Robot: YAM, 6 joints.
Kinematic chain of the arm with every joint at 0, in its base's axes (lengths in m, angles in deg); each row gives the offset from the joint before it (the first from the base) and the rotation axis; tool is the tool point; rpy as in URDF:
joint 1: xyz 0 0 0.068 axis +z
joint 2: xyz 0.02 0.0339 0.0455 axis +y
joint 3: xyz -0.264 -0.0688 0 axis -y
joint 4: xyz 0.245 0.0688 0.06 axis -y
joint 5: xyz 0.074 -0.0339 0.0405 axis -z
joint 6: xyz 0.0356 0 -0.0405 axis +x
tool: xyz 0 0 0 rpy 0 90 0
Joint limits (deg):
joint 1: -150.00..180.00
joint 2: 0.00..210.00
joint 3: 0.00..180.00
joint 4: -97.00..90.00
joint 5: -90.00..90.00
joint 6: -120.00..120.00
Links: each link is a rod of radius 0.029 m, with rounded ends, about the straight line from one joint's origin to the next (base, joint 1, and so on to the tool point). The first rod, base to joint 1, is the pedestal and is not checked.
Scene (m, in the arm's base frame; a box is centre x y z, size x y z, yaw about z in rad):
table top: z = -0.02
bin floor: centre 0.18 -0.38 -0.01 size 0.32 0.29 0.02 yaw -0
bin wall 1: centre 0.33 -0.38 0.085 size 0.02 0.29 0.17 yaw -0
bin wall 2: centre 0.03 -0.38 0.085 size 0.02 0.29 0.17 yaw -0
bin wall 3: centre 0.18 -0.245 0.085 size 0.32 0.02 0.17 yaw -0
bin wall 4: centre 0.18 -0.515 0.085 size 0.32 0.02 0.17 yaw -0
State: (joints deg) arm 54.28 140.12 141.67 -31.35 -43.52 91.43
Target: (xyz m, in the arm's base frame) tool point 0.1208 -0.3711 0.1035
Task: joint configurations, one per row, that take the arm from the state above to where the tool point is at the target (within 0.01 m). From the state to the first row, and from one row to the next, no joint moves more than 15 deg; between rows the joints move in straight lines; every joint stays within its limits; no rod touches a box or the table.
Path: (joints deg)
1: 39.90 131.92 136.12 -40.70 -38.56 96.07
2: 25.51 123.73 130.56 -50.05 -33.60 100.72
3: 11.13 115.53 125.01 -59.40 -28.64 105.36
4: -3.25 107.33 119.46 -68.75 -23.68 110.00
5: -17.63 99.14 113.91 -78.09 -18.72 114.64
6: -31.93 106.57 107.50 -73.83 -22.24 108.84
7: -46.22 113.99 101.09 -69.57 -25.76 103.04
8: -60.51 121.42 94.68 -65.30 -29.29 97.23
9: -74.80 128.85 88.27 -61.04 -32.81 91.43

